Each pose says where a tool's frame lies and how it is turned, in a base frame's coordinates. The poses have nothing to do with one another.
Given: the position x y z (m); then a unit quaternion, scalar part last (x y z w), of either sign.
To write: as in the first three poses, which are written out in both.
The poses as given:
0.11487, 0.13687, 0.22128, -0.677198, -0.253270, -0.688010, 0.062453
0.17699, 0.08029, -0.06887, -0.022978, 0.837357, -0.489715, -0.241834
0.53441, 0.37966, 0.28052, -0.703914, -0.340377, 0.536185, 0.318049
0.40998, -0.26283, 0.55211, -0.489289, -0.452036, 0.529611, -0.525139
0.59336, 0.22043, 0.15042, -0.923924, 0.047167, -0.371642, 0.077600
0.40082, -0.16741, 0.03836, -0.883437, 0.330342, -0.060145, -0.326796
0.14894, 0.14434, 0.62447, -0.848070, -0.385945, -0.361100, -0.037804
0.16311, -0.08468, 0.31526, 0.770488, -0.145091, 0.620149, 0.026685
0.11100, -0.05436, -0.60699, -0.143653, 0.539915, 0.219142, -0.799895
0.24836, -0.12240, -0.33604, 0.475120, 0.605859, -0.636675, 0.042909
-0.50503, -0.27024, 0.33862, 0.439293, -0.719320, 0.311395, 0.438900
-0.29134, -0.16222, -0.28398, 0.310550, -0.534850, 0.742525, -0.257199
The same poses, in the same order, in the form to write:
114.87, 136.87, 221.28, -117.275, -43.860, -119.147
176.99, 80.29, -68.87, 3.600, -131.181, 76.719
534.41, 379.66, 280.52, -106.106, -51.307, 80.823
409.98, -262.83, 552.11, 67.065, 61.958, -72.591
593.36, 220.43, 150.42, -158.560, 8.095, -63.780
400.82, -167.41, 38.36, 132.597, -49.582, 9.027
148.94, 144.34, 624.47, 149.085, 67.846, 63.479
163.11, -84.68, 315.26, 136.380, -25.682, 109.769
111.00, -54.36, -606.99, 17.656, -66.358, -26.934
248.36, -122.40, -336.04, 83.261, 106.172, -111.573
-505.03, -270.24, 338.62, 62.546, -102.416, 44.336
-291.34, -162.22, -283.98, -48.266, 83.127, -115.404

